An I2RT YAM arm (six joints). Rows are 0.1 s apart.
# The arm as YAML. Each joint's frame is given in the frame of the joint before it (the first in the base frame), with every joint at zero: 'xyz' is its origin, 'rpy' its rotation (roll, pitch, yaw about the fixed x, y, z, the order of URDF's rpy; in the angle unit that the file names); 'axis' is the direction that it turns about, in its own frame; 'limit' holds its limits. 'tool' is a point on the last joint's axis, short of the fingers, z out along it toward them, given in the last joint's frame.
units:
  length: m
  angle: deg
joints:
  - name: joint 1
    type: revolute
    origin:
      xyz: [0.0, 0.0, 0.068]
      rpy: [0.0, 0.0, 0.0]
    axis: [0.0, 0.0, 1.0]
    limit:
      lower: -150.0
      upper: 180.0
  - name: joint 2
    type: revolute
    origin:
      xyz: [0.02, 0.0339, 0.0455]
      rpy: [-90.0, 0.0, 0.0]
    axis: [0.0, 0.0, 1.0]
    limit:
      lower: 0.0
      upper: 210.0
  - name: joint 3
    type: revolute
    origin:
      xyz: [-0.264, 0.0, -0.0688]
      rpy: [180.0, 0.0, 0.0]
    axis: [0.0, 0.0, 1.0]
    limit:
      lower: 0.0
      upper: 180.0
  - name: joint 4
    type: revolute
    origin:
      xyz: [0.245, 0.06, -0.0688]
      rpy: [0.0, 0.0, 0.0]
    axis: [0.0, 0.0, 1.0]
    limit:
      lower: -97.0
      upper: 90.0
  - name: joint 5
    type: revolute
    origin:
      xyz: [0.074, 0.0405, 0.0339]
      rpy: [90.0, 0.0, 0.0]
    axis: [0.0, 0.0, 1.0]
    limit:
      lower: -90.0
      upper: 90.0
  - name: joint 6
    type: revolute
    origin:
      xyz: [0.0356, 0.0, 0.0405]
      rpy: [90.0, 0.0, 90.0]
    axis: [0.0, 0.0, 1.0]
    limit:
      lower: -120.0
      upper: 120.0
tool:
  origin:
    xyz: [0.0, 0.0, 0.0]
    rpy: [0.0, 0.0, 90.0]
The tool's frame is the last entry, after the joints.
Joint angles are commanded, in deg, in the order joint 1, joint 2, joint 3, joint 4, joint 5, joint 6. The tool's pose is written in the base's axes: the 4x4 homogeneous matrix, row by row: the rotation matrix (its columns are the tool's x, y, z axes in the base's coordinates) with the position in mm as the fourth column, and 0 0 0 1 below. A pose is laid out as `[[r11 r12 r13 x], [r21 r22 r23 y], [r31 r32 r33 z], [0 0 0 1]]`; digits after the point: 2 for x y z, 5 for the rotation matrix.
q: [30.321, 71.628, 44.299, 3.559, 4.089, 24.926]
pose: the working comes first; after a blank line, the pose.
Where each joint sits with the arm in this pose, in the base's axes (m; each line is computed from the numbers above, not from the rounded line before):
joint 1: 0.0000 0.0000 0.0680
joint 2: 0.0001 0.0394 0.1135
joint 3: -0.0369 -0.0620 0.3640
joint 4: 0.1400 0.1211 0.3049
joint 5: 0.2296 0.1343 0.3121
joint 6: 0.2449 0.1403 0.2607
the tool: 0.2449 0.1403 0.2607

[[-0.50401 -0.25894 0.82397 244.89], [0.19222 0.89645 0.39929 140.28], [-0.84204 0.35963 -0.40204 260.73], [0 0 0 1]]
